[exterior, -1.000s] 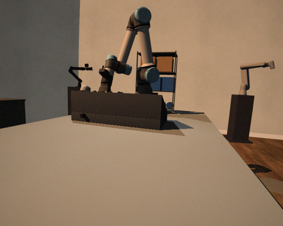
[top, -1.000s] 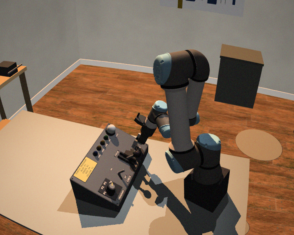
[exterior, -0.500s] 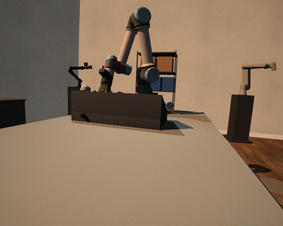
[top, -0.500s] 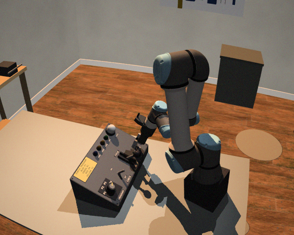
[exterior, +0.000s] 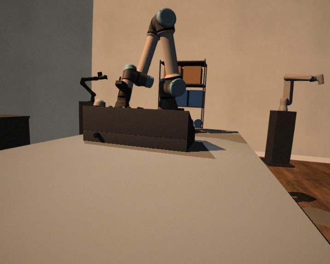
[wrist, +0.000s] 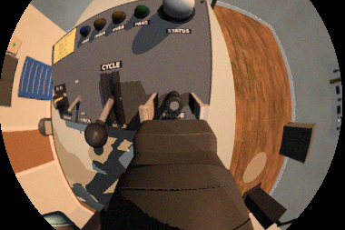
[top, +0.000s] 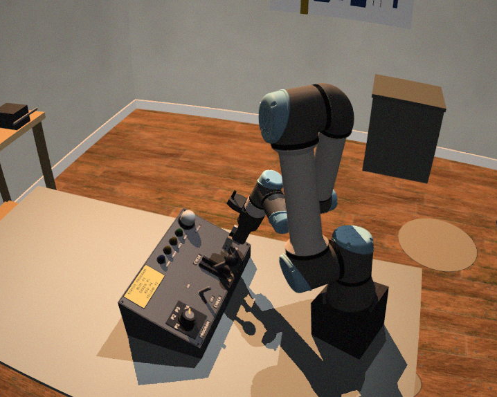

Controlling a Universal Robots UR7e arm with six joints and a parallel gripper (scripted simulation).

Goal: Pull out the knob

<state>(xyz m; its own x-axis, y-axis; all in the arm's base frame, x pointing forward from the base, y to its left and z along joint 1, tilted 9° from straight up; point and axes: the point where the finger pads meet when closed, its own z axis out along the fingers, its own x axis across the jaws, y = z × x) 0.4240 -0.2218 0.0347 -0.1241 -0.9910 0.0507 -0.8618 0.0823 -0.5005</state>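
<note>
The mode knob is right at my hand. From my hand the other things lie so: dark console (17 cm to the left, 6 cm ahead, 3 cm below); then black-ball lever (12 cm to the left, 1 cm behind); then program selector (34 cm to the left, 5 cm ahead, 1 cm below).
</note>
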